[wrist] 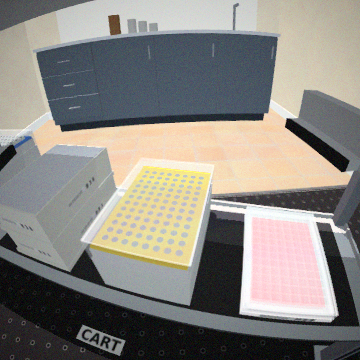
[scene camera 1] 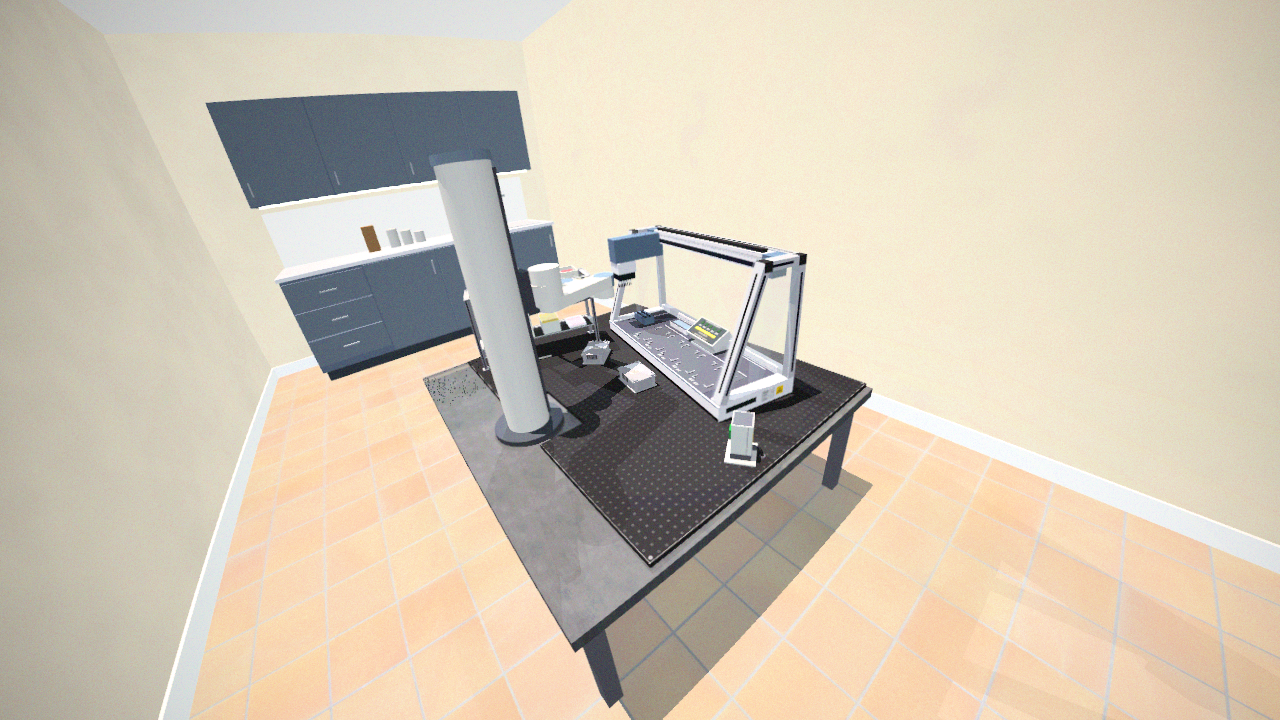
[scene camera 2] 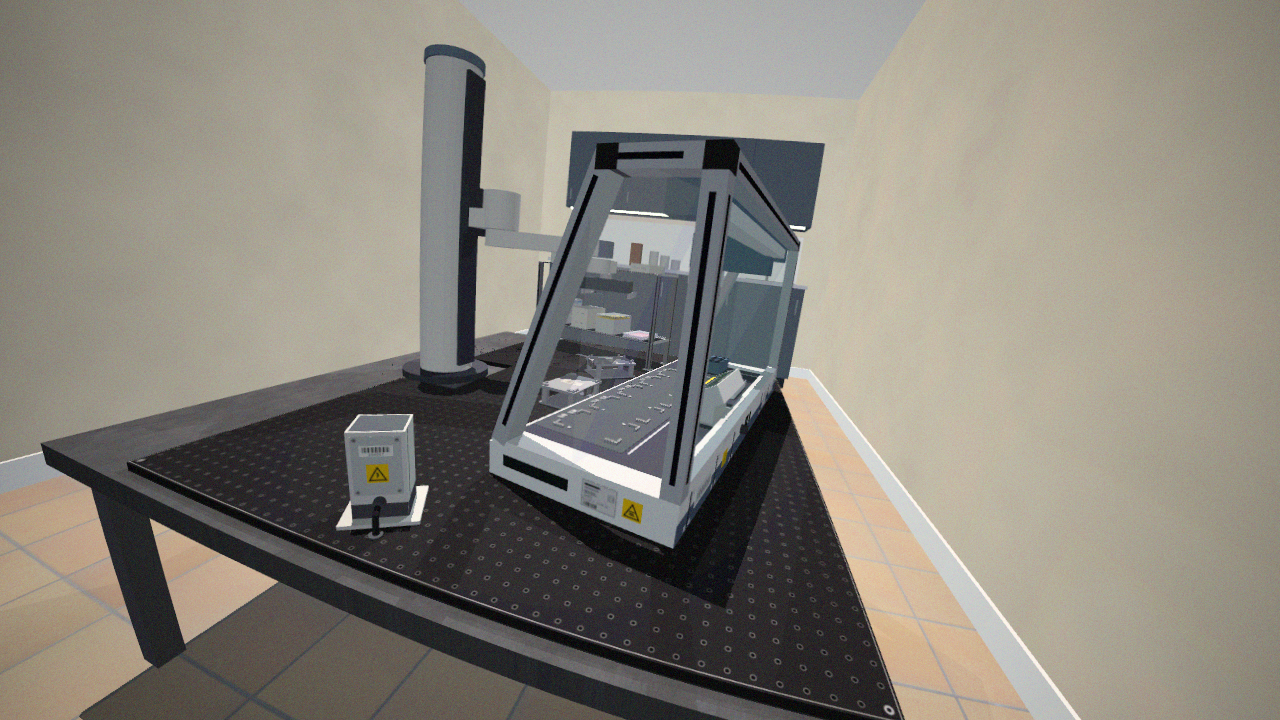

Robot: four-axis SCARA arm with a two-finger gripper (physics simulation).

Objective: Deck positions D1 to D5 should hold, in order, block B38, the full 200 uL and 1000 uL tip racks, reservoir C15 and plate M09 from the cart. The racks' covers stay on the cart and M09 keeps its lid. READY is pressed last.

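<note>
My gripper is open and empty, its fingers at the left and right edges of the wrist view. Beyond and below them on the cart stand two stacked grey blocks, their labels unreadable. Right of them is a yellow-topped tip rack under a clear cover. Farther right lies a lidded pink plate, its label too blurred to read. A blue-edged rack is partly cut off at the left. The deck and a tilted green-and-yellow panel are inside the gantry frame. C15 cannot be identified.
The white arm column stands beside the perforated board. Two small stands sit between cart and deck. The gantry frame encloses the deck. A grey box stands near the table edge.
</note>
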